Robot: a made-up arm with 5 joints.
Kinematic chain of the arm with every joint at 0, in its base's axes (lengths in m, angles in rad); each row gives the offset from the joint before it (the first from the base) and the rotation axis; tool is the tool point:
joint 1: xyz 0 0 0.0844 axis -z
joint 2: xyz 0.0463 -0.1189 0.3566 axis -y
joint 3: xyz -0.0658 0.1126 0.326 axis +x
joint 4: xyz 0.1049 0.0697 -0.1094 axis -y
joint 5: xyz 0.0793 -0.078 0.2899 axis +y
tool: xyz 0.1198 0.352 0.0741
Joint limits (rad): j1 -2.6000..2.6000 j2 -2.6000..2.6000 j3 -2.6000..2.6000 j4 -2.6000..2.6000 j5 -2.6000..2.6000
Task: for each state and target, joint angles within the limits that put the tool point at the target. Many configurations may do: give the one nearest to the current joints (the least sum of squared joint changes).
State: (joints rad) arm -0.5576 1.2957 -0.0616 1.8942 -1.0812
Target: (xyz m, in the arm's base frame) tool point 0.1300 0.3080 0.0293
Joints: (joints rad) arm 0.0817 2.0188 -0.1089 1.8862 -0.9873
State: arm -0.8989 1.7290 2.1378 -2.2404 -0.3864
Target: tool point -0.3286 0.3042 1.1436
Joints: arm -0.3980 0.8544 1.4863 -1.9005 -0.4712
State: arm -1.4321 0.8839 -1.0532 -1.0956 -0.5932
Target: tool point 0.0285 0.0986 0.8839
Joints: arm -1.2463 1.4935 -1.6984 -0.8447 -0.5136
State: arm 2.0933 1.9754 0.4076 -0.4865 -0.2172
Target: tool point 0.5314 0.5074 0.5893
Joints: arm 2.2219 1.8081 0.6995 -0.3462 -0.4261
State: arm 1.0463 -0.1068 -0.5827 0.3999 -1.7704
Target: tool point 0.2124 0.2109 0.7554
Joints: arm 1.0225 -0.7735 -0.7170 1.0361 -1.8999
